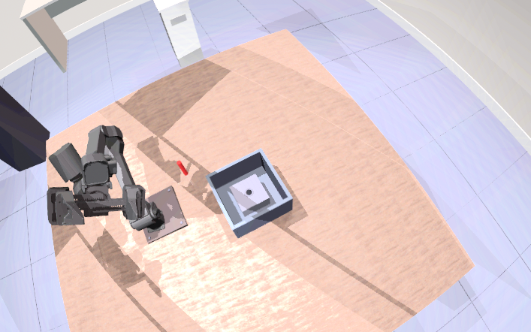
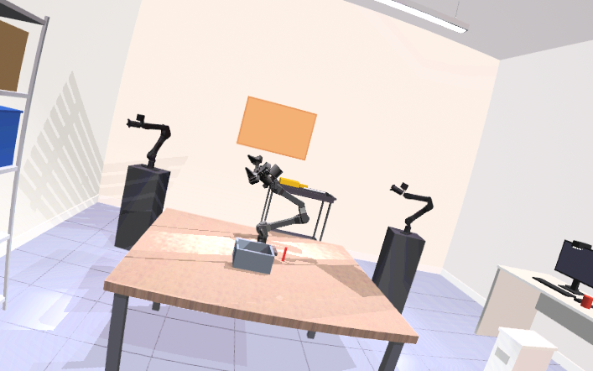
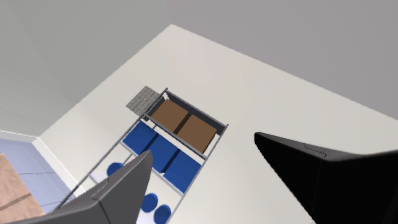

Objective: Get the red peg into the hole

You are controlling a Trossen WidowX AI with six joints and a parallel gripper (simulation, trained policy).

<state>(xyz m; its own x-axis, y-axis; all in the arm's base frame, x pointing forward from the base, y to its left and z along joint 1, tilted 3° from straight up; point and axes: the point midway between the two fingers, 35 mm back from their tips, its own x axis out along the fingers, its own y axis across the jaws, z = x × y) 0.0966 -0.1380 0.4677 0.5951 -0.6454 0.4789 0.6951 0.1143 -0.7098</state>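
Now: the red peg 30 mm ahead of my gripper tip, 330 mm to the left of it and 450 mm below it. Round my gripper tip: grey box: 220 mm ahead, 170 mm to the left, 460 mm below; plate: 220 mm ahead, 170 mm to the left, 440 mm below.
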